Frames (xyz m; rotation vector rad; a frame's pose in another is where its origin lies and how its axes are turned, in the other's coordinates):
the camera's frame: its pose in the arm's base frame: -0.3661 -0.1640 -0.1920 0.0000 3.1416 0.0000
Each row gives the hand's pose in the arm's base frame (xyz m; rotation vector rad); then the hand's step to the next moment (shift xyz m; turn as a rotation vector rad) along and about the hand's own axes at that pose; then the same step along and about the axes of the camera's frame.
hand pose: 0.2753 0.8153 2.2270 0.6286 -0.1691 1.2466
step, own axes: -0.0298 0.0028 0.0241 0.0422 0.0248 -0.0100
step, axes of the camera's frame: 0.0073 -0.0370 -0.0074 0.0110 0.0447 -0.0195
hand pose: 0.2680 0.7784 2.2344 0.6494 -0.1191 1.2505
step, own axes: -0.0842 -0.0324 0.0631 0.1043 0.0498 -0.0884
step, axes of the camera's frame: -0.0176 -0.1086 -0.0030 0.0332 0.1414 0.0083
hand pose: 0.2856 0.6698 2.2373 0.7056 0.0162 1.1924
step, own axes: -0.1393 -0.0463 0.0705 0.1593 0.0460 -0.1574
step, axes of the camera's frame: -0.0098 -0.1617 0.0162 0.0337 0.2215 0.0456
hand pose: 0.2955 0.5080 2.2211 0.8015 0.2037 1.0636
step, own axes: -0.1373 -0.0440 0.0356 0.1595 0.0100 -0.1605
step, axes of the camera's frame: 0.0192 -0.1432 0.0344 0.0100 0.2145 0.0719
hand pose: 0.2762 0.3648 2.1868 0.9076 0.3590 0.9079
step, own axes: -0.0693 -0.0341 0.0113 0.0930 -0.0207 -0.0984
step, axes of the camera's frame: 0.0161 -0.0714 0.0271 -0.0050 0.1199 0.0660
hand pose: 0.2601 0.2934 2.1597 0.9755 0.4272 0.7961
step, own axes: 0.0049 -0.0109 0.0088 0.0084 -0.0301 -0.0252
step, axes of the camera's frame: -0.0132 -0.0047 0.0047 -0.0013 0.0111 0.0386
